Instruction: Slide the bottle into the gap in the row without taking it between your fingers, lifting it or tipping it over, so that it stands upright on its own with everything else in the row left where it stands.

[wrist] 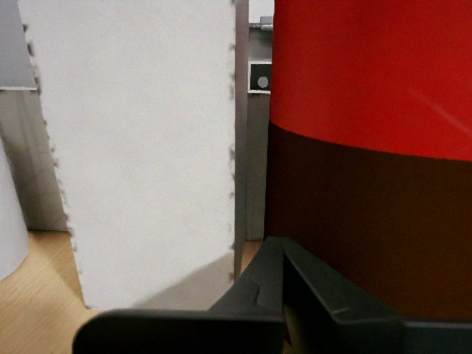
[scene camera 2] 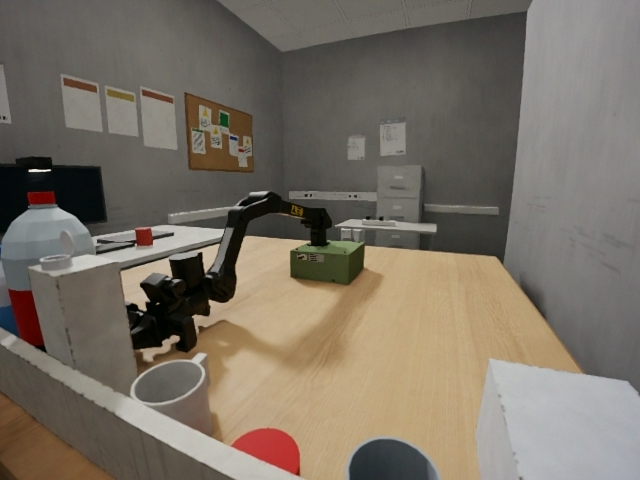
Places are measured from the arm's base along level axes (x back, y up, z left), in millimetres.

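Pixels of known places: gripper, fingertip midpoint: (wrist: 277, 247); arm's base at its link origin: (scene camera 2: 318, 244).
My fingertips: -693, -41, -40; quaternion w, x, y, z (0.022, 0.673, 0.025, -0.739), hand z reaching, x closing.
For each thing: its top centre in the pictures, then the offset to it from my fingertips, as dx, dy, dz. "spot": a spot on its surface instead.
- bottle at a spot on its surface: (wrist: 370, 225) spot: +19, +22, -25
- white carton at its top centre: (scene camera 2: 67, 230) -45, +204, +56
- pale jug at a spot on its surface: (scene camera 2: 46, 242) spot: -49, +185, -2
- white mug at its top centre: (scene camera 2: 177, 371) -11, +35, +185
- red lid-like disc at its top centre: (scene camera 2: 261, 458) -30, -6, +322
- grey cup at its top centre: (scene camera 2: 393, 475) -25, +34, +445
- large white box at its top centre: (scene camera 2: 597, 441) +42, +59, +594
The bottle (wrist: 370, 225), brown with a red band, fills the right of the wrist view and looks upright. Its base is hidden there. A narrow slit separates it from the white carton (wrist: 145, 150) (scene camera 2: 87, 315) on its left in that view. In the scene view, a black cap and dark neck rise behind the pale jug (scene camera 2: 46, 242), probably the bottle's; its body is mostly hidden. My gripper (wrist: 277, 247) is shut and empty, low in front of the bottle's left edge near the slit. Whether it touches the bottle is unclear. In the scene view its fingertips are hidden behind the carton.
A white mug (scene camera 2: 175, 397), a red lid-like disc (scene camera 2: 271, 449) and a grey cup (scene camera 2: 392, 459) stand to the right of the carton. A low white wall (scene camera 2: 129, 418) runs along the row. A large white box (scene camera 2: 568, 428) stands at the right. The arm's green base (scene camera 2: 328, 263) is farther back.
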